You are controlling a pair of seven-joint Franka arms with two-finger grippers.
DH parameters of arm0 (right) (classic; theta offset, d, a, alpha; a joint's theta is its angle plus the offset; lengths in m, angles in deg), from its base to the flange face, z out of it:
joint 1: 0 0.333 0 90
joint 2: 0 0 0 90
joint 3: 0 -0.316 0.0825 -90
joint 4: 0 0 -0.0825 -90
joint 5: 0 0.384 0 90
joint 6: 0 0 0.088 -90
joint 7: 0 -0.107 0 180
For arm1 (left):
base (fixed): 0 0 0 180
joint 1: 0 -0.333 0 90
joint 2: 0 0 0 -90
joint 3: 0 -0.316 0.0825 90
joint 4: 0 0 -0.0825 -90
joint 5: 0 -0.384 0 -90
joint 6: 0 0 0.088 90
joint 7: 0 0.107 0 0
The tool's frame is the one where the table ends.
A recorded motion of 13 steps. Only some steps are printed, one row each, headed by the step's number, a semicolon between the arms.
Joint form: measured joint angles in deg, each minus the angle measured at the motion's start. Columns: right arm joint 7, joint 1, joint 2, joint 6, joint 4, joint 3, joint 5; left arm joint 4, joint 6, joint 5, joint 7, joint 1, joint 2, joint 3.
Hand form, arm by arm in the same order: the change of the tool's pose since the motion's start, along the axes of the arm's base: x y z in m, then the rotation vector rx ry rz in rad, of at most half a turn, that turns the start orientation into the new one. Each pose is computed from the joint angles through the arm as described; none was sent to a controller.
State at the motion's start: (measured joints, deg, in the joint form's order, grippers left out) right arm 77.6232 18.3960 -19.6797 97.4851 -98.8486 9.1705 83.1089; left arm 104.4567 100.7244 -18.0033 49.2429 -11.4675 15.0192 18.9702
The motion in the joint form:
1: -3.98 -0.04 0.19 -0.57 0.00 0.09 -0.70; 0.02 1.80 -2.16 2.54 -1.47 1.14 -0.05
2: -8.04 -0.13 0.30 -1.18 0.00 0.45 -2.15; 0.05 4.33 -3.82 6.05 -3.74 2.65 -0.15
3: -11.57 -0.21 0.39 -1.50 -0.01 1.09 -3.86; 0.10 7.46 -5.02 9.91 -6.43 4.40 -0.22
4: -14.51 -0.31 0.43 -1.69 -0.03 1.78 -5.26; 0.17 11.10 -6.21 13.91 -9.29 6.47 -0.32
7: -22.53 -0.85 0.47 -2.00 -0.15 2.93 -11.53; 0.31 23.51 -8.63 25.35 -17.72 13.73 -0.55
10: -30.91 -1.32 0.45 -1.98 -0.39 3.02 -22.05; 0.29 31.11 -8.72 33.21 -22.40 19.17 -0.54
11: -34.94 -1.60 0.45 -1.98 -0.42 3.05 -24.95; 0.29 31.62 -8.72 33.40 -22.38 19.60 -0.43
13: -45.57 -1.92 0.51 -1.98 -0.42 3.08 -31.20; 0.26 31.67 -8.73 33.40 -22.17 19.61 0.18
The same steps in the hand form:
1: -0.0014 -0.0008 0.0014 -0.0137 0.0649 -0.0032; 0.0062 0.0175 -0.0093 0.0093 -0.0030 -0.0395
2: -0.0023 -0.0051 0.0009 -0.0415 0.1306 -0.0067; 0.0132 0.0426 -0.0220 0.0027 -0.0048 -0.0796
3: -0.0021 -0.0125 -0.0005 -0.0762 0.1855 -0.0169; 0.0196 0.0710 -0.0370 -0.0151 -0.0100 -0.1179
4: -0.0012 -0.0207 -0.0022 -0.1061 0.2316 -0.0313; 0.0249 0.1013 -0.0551 -0.0359 -0.0182 -0.1582
7: -0.0017 -0.0413 -0.0114 -0.2267 0.3539 -0.0596; 0.0298 0.1873 -0.1184 -0.1140 -0.0671 -0.2709
10: -0.0078 -0.0564 -0.0274 -0.4218 0.4679 -0.0720; 0.0237 0.2302 -0.1666 -0.1834 -0.0987 -0.3460
11: -0.0088 -0.0626 -0.0313 -0.4798 0.5247 -0.0947; 0.0244 0.2282 -0.1703 -0.1888 -0.1018 -0.3525
13: -0.0116 -0.0733 -0.0379 -0.6106 0.6689 -0.1657; 0.0273 0.2201 -0.1690 -0.1935 -0.1060 -0.3652

